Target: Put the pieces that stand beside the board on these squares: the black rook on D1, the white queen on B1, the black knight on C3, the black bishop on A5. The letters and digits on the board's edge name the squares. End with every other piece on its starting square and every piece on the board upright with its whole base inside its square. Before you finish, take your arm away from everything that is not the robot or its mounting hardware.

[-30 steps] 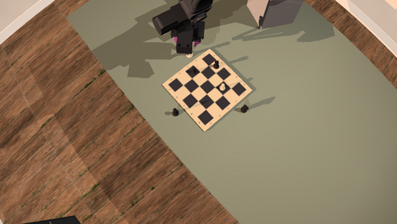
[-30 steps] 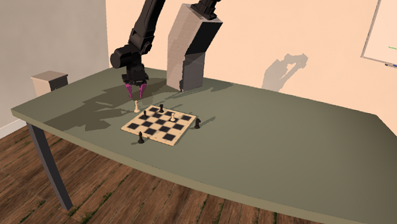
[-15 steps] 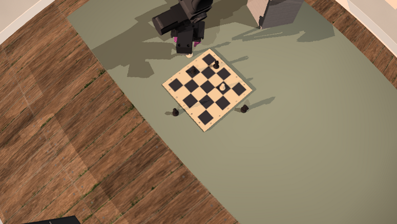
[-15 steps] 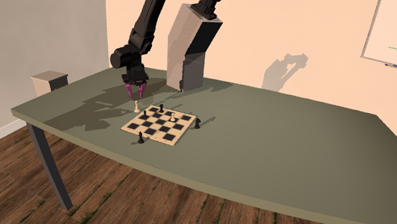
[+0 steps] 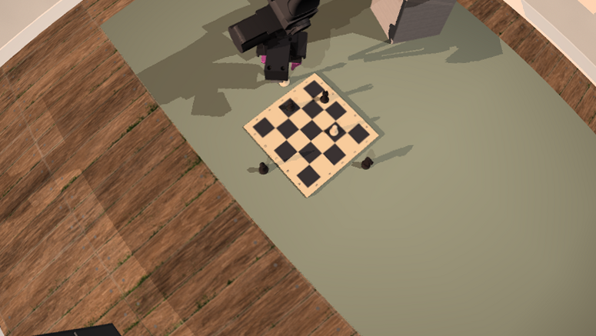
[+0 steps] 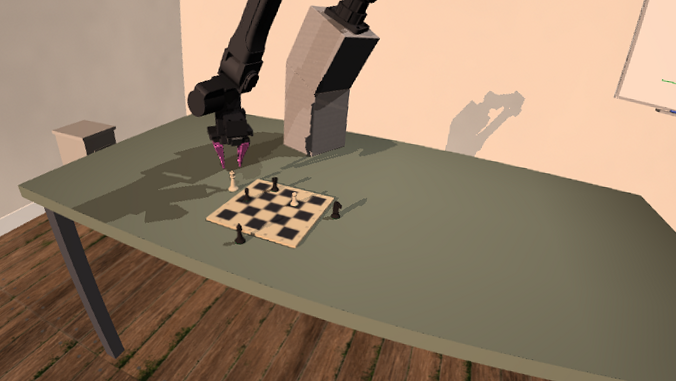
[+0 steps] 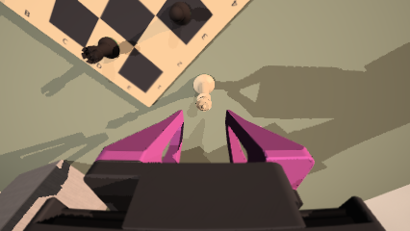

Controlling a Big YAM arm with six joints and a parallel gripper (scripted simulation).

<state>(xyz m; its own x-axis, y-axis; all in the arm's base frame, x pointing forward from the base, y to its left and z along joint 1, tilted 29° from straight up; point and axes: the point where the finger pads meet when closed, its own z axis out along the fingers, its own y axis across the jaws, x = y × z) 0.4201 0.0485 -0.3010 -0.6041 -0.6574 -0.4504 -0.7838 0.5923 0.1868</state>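
Right now my hand is 40 mm above the white queen. From my hand the other things lie so: small white piece (180 mm to the left, 50 mm below, 20 mm behind); then chessboard (150 mm to the left, 70 mm below, 20 mm ahead).
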